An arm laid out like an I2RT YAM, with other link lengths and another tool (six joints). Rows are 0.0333 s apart.
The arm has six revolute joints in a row. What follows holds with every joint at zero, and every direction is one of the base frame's.
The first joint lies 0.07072 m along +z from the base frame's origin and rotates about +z.
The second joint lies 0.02 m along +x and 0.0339 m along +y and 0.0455 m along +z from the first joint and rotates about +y.
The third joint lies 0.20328 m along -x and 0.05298 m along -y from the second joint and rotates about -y.
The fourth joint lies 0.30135 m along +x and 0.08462 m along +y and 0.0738 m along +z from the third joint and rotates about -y.
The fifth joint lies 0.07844 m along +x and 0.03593 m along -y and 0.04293 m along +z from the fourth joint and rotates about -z.
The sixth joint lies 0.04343 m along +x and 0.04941 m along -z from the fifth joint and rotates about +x.
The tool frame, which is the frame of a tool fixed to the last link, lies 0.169 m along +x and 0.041 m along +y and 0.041 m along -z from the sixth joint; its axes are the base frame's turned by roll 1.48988, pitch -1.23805 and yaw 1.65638 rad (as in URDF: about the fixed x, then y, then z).
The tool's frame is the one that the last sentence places.
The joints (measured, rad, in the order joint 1, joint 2, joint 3, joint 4, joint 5, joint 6), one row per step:
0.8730 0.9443 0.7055 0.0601 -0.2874 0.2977
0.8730 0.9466 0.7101 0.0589 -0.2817 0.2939
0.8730 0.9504 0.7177 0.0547 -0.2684 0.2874
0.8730 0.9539 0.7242 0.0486 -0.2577 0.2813
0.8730 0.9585 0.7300 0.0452 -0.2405 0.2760
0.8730 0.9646 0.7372 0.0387 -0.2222 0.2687
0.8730 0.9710 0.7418 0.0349 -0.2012 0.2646
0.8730 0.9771 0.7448 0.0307 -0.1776 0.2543
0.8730 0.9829 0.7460 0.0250 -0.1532 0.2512
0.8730 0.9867 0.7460 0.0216 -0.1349 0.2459
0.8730 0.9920 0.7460 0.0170 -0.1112 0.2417
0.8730 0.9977 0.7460 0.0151 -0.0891 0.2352
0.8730 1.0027 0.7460 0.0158 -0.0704 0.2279
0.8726 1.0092 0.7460 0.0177 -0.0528 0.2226
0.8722 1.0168 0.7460 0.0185 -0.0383 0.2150
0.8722 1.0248 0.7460 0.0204 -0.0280 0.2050
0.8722 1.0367 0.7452 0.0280 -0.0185 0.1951
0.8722 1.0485 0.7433 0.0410 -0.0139 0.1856
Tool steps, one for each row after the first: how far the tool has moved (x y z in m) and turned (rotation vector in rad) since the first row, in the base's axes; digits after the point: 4 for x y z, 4 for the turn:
0.0016 0.0001 0.0010 -0.0013 -0.0049 -0.0050
0.0049 -0.0002 0.0019 -0.0057 -0.0123 -0.0169
0.0075 -0.0005 0.0019 -0.0119 -0.0173 -0.0264
0.0117 -0.0010 0.0017 -0.0179 -0.0229 -0.0424
0.0160 -0.0017 0.0006 -0.0274 -0.0285 -0.0590
0.0209 -0.0025 -0.0013 -0.0364 -0.0316 -0.0787
0.0263 -0.0038 -0.0044 -0.0499 -0.0394 -0.0998
0.0314 -0.0055 -0.0085 -0.0630 -0.0393 -0.1228
0.0352 -0.0070 -0.0117 -0.0739 -0.0422 -0.1394
0.0401 -0.0089 -0.0161 -0.0874 -0.0435 -0.1614
0.0448 -0.0107 -0.0199 -0.1002 -0.0479 -0.1813
0.0489 -0.0122 -0.0227 -0.1102 -0.0544 -0.1978
0.0531 -0.0135 -0.0258 -0.1195 -0.0589 -0.2140
0.0566 -0.0148 -0.0297 -0.1314 -0.0636 -0.2265
0.0592 -0.0155 -0.0336 -0.1432 -0.0702 -0.2340
0.0620 -0.0157 -0.0383 -0.1542 -0.0771 -0.2407
0.0642 -0.0151 -0.0420 -0.1604 -0.0854 -0.2430

